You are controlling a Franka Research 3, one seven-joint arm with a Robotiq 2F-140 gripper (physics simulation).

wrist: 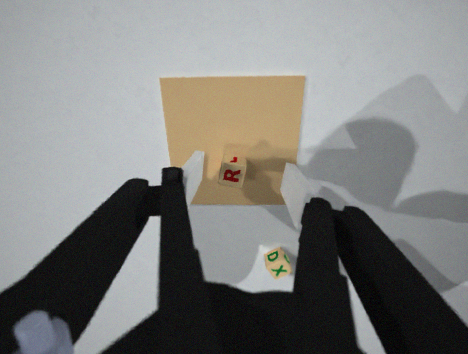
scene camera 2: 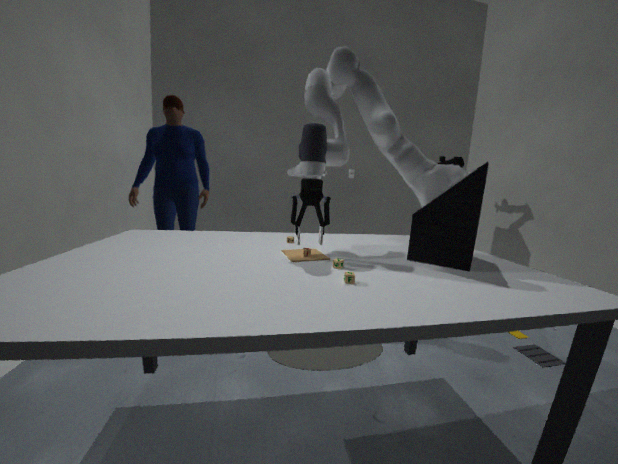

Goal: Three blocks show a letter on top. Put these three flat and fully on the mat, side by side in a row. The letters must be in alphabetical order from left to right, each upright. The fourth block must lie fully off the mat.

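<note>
The tan square mat (scene camera 2: 320, 257) (wrist: 232, 110) lies on the table. A wooden block with a red R (scene camera 2: 306, 252) (wrist: 232, 172) sits on the mat, near its lower edge in the wrist view; the R is turned sideways, and another face shows a partial red mark. My gripper (scene camera 2: 310, 243) (wrist: 243, 171) is partly open and empty, above the mat, with this block between and below the fingertips in the wrist view. A block with green X and D faces (wrist: 277, 263) lies off the mat. In the scene view, two green-marked blocks (scene camera 2: 338, 263) (scene camera 2: 349, 278) and another block (scene camera 2: 290, 240) lie off the mat.
The white table (scene camera 2: 175, 290) carries everything. A black slanted panel (scene camera 2: 447, 225) stands at the right, in front of the arm's base. The arm's shadow falls across the mat and table. A person in blue (scene camera 2: 176, 155) stands behind the table at the left.
</note>
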